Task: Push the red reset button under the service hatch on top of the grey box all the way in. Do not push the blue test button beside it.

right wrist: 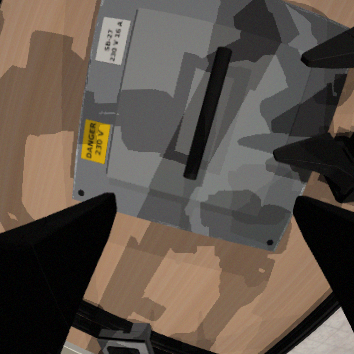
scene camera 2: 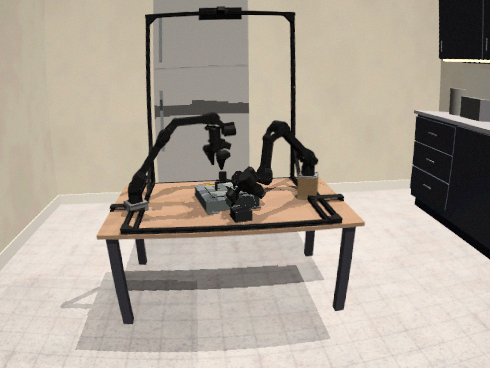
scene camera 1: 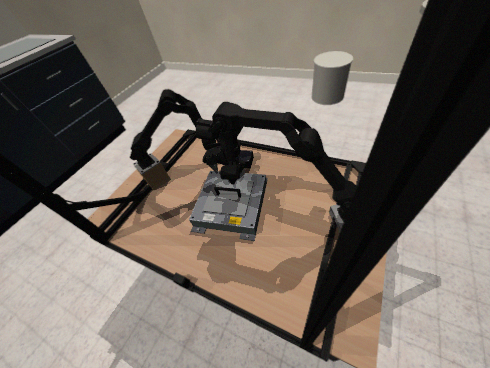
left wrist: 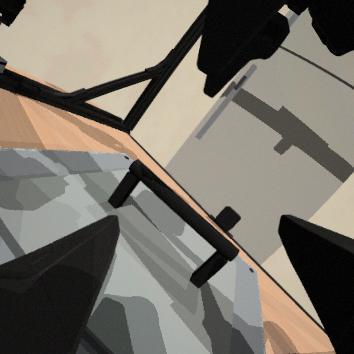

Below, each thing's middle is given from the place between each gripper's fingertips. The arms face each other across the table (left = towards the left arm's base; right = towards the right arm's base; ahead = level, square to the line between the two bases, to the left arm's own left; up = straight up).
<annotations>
Right now my right hand is 150 mm above the grey box [scene camera 1: 247,225], 40 mm to the right of it and 40 mm short of it.
My left hand is 3 cm to the left of the grey box and 9 cm above it.
</annotations>
